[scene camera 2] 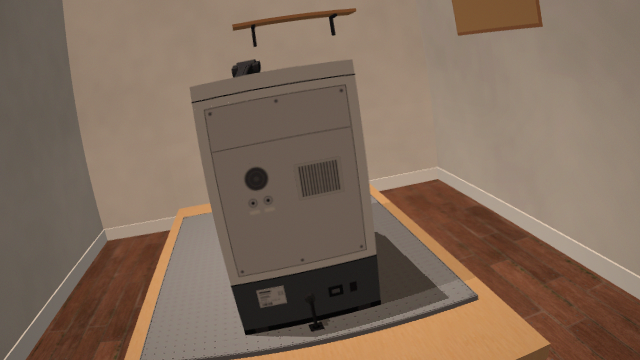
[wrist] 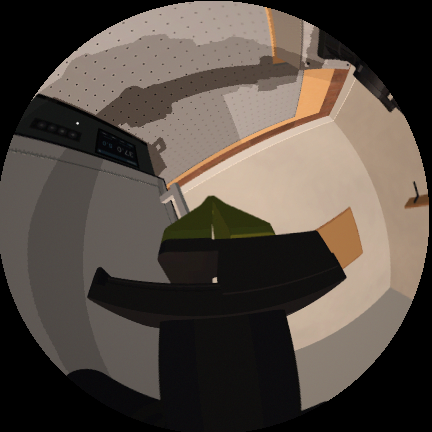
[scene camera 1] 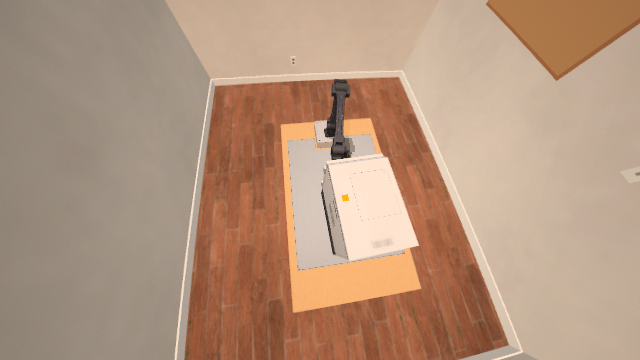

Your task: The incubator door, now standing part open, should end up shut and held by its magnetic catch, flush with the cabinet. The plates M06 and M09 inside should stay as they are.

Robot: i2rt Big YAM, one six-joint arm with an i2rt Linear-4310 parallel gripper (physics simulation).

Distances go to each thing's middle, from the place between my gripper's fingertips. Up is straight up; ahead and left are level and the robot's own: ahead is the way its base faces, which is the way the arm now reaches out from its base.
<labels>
I see my gripper 34 cm short of the incubator (scene camera 2: 283,154), 6 cm to the left of it and 1 cm below it.
</labels>
